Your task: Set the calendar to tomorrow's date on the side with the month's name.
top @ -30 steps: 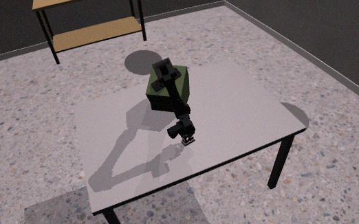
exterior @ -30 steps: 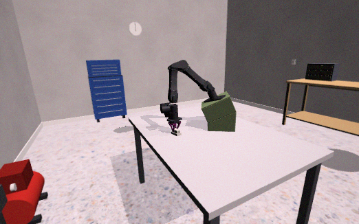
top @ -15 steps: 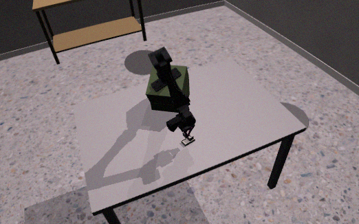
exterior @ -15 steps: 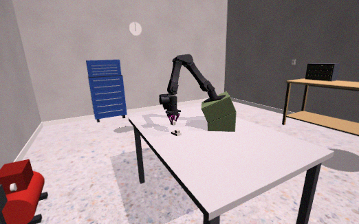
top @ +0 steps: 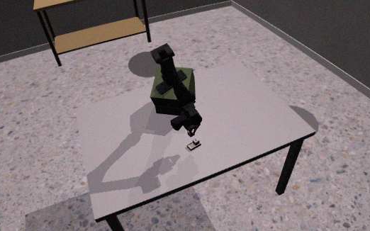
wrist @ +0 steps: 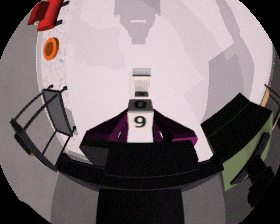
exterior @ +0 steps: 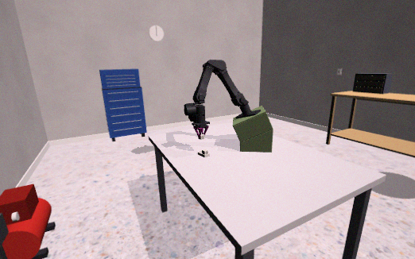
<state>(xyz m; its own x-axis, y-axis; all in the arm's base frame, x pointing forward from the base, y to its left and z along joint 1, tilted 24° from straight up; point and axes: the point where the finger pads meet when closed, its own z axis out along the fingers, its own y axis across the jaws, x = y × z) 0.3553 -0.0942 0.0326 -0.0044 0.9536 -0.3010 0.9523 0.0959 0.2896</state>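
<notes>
My hand is 20 mm to the right of the calendar tray and 120 mm above it. Round my hand: white cube right at my hand.
</notes>
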